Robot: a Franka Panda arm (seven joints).
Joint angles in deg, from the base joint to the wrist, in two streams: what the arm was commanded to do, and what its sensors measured. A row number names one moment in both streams.
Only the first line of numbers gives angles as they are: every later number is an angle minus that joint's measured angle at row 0.
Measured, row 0: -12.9 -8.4 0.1 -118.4 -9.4 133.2 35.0
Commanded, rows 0 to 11: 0.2 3.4 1.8 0.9 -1.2 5.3 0.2; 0.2 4.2 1.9 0.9 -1.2 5.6 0.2; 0.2 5.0 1.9 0.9 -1.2 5.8 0.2; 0.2 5.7 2.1 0.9 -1.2 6.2 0.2; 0.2 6.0 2.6 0.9 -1.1 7.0 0.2; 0.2 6.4 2.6 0.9 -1.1 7.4 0.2; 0.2 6.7 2.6 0.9 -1.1 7.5 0.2; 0.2 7.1 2.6 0.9 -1.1 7.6 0.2; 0.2 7.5 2.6 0.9 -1.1 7.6 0.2; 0.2 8.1 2.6 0.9 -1.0 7.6 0.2; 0.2 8.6 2.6 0.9 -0.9 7.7 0.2; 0.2 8.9 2.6 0.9 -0.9 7.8 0.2
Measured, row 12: 0.6 7.4 2.1 0.1 0.0 6.9 -0.1
